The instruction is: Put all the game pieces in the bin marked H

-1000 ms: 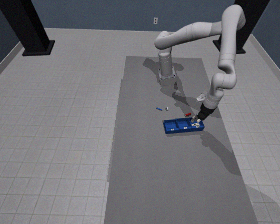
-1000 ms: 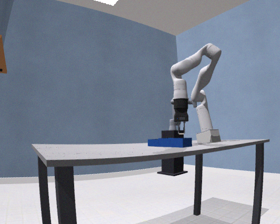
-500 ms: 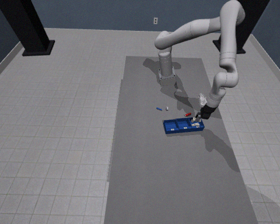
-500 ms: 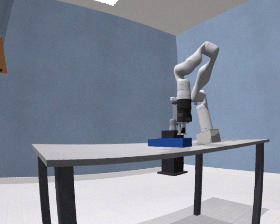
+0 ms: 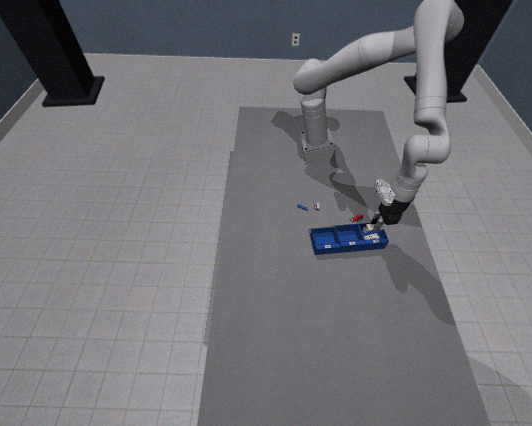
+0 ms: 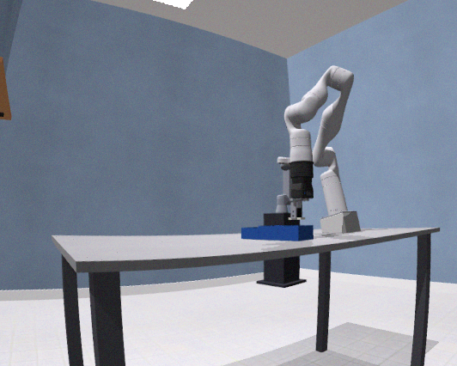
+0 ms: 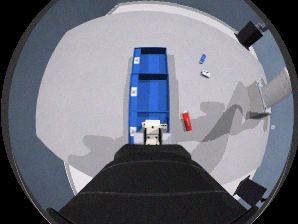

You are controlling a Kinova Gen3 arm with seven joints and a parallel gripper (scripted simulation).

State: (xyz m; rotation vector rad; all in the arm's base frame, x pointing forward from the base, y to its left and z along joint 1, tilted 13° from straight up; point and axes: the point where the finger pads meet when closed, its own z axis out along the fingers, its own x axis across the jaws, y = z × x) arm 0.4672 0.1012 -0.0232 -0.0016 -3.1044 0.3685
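My gripper is now 70 mm above the die, 20 mm past it and 10 mm to the left of it. The rest, counted from my hand: red cylinder 90 mm behind, 80 mm below, 20 mm to the right; blue three-compartment bin 80 mm to the right, 60 mm below, 10 mm ahead; grey-white piece 160 mm to the right, 150 mm behind, 80 mm below.
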